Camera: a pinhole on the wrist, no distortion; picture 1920 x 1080 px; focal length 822.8 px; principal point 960.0 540.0 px. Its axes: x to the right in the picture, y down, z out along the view. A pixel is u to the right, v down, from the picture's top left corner.
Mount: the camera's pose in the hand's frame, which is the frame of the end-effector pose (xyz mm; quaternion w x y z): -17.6 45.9 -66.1 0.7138 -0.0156 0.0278 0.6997
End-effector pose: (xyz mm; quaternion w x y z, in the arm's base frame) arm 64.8 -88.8 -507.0 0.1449 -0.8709 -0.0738 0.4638
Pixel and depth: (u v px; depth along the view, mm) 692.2 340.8 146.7
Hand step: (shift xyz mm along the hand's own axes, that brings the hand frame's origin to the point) 19.6 6.5 82.6
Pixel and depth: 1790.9 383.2 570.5
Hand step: 112.4 653.5 466.0
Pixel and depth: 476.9 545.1 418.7
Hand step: -17.5 -173.8 366.9
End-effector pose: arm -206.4 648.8 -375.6 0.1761 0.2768 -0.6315 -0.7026
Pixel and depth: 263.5 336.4 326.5
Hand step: 63.6 -211.6 275.4
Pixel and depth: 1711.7 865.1 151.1
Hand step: -71.9 194.1 77.2
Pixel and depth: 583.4 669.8 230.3
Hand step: -51.9 -44.5 170.8
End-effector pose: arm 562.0 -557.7 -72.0 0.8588 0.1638 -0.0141 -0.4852
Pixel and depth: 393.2 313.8 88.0
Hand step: 7.0 -9.7 25.0
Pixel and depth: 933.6 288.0 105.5
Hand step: 16.5 48.3 38.9
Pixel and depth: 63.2 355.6 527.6
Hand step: 98.9 -498.1 493.8
